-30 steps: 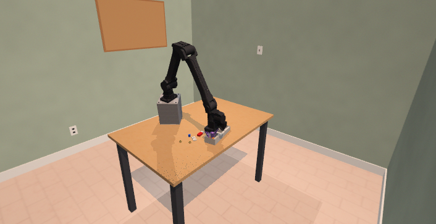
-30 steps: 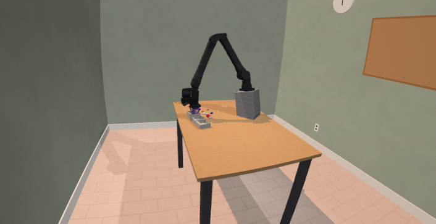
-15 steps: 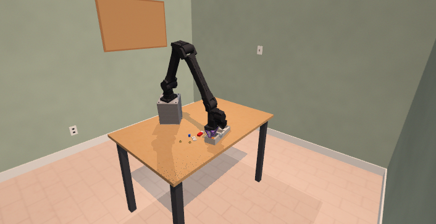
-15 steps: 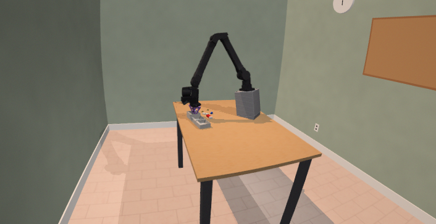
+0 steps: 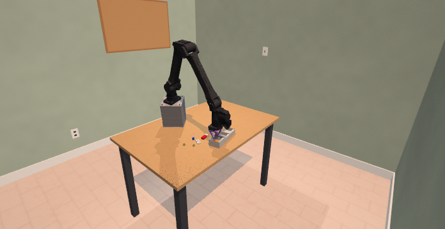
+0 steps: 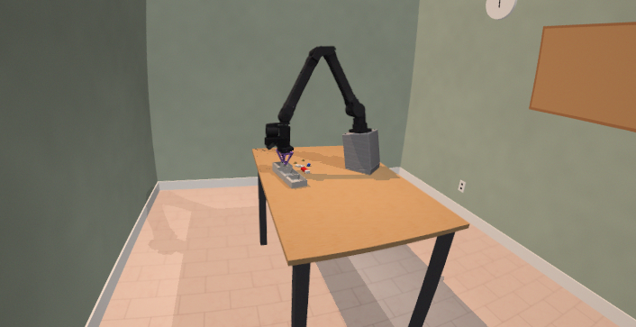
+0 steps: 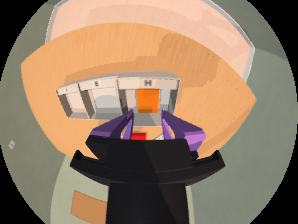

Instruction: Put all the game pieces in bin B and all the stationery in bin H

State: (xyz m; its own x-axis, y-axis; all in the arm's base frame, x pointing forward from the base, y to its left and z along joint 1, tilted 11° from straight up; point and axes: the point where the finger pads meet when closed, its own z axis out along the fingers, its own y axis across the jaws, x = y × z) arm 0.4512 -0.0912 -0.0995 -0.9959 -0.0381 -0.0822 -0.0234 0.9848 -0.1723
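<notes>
Now: hand 4 cm above the orange block. From my hand the other things lie so: red piece 11 cm behind, 5 cm below, 4 cm to the left; white domino 12 cm behind, 5 cm to the right, 5 cm below; grey bin row 8 cm to the left, 3 cm below, 1 cm ahead.
</notes>
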